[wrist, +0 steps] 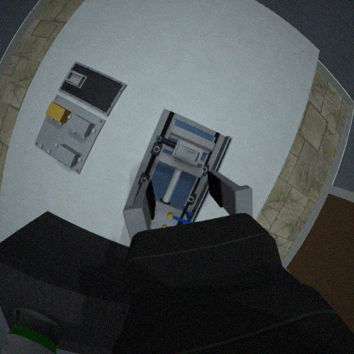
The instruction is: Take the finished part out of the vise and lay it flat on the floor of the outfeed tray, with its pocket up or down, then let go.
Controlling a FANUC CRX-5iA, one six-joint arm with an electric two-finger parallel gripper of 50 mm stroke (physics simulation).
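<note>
The finished part (189,151), a light grey block with a rectangular pocket facing up, sits in the jaws of the vise (161,174) in the middle of the wrist view. My gripper (180,187) is open and empty. Its fingers stand above the vise, one on each side of its lower half, and the part lies farther up the view, beyond the fingertips. The outfeed tray (101,93), with a dark floor and a thin grey rim, lies at the upper left. A small grey pocketed part (76,78) lies in its left end.
A grey plate (47,132) beside the tray carries a yellow block (58,112), two grey blocks (80,126) (69,155) and small pins. Blue and yellow fittings (180,219) sit at the vise's near end. A big dark box (60,255) stands at the lower left.
</note>
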